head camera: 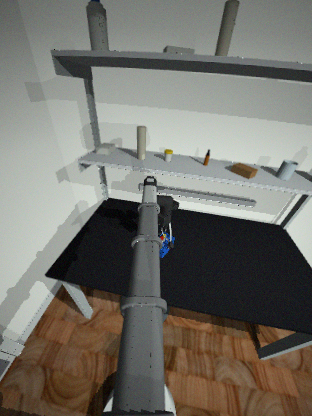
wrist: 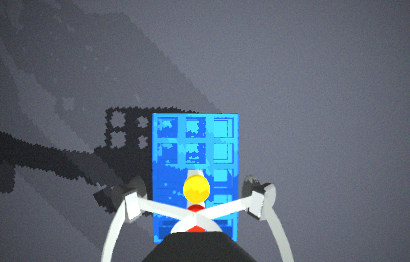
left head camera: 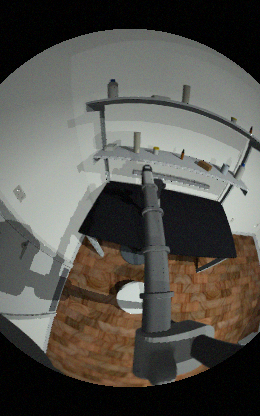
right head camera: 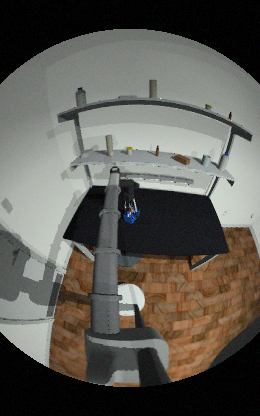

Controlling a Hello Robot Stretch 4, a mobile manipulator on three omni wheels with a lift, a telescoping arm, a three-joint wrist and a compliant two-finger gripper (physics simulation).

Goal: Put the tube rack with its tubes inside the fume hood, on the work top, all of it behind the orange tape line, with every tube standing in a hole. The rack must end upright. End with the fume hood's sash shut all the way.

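Pixels of known places: gripper, fingertip midpoint: (right head camera: pixel 130 213); robot's base, origin of the base link: (left head camera: pixel 134 296) (right head camera: pixel 126 298).
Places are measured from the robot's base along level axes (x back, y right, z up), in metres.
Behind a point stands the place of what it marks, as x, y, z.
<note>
The blue tube rack (head camera: pixel 166 250) @(-0.693, 0.120, 0.737) (right head camera: pixel 131 219) @(-0.682, 0.095, 0.737) (wrist: pixel 209 145) @(-0.729, 0.127, 0.810) stands upright on the black table top (head camera: pixel 240 260) @(-0.636, 0.579, 0.734) (left head camera: pixel 200 225) @(-0.611, 0.586, 0.734) (right head camera: pixel 180 220) @(-0.637, 0.544, 0.734) (wrist: pixel 325 100) @(-0.674, 0.292, 0.734). In the wrist view a yellow-capped tube (wrist: pixel 196 189) @(-0.712, 0.097, 0.857) leans slightly in its middle column. A red cap (wrist: pixel 196 208) @(-0.700, 0.088, 0.855) is just below it, partly hidden by the finger linkage. My gripper (head camera: pixel 166 241) @(-0.701, 0.087, 0.797) (right head camera: pixel 131 212) @(-0.701, 0.087, 0.797) (wrist: pixel 194 190) @(-0.701, 0.087, 0.797) points down over the rack and is open, one fingertip beyond each long side, with a gap on both sides. In the left head view the arm hides the rack. The fume hood and the orange tape line do not show.
A lower shelf (head camera: pixel 190 164) behind the table holds a tan cylinder (head camera: pixel 141 143) @(-1.008, -0.061, 1.286), a yellow-lidded jar (head camera: pixel 168 156) @(-1.002, 0.100, 1.223), a brown bottle (head camera: pixel 206 158) @(-0.976, 0.321, 1.234), a brown box (head camera: pixel 244 170) @(-0.855, 0.497, 1.225) and a grey-blue cup (head camera: pixel 287 170) @(-0.848, 0.728, 1.245). An upper shelf (head camera: pixel 150 60) holds taller containers. A wall stands left of the table.
</note>
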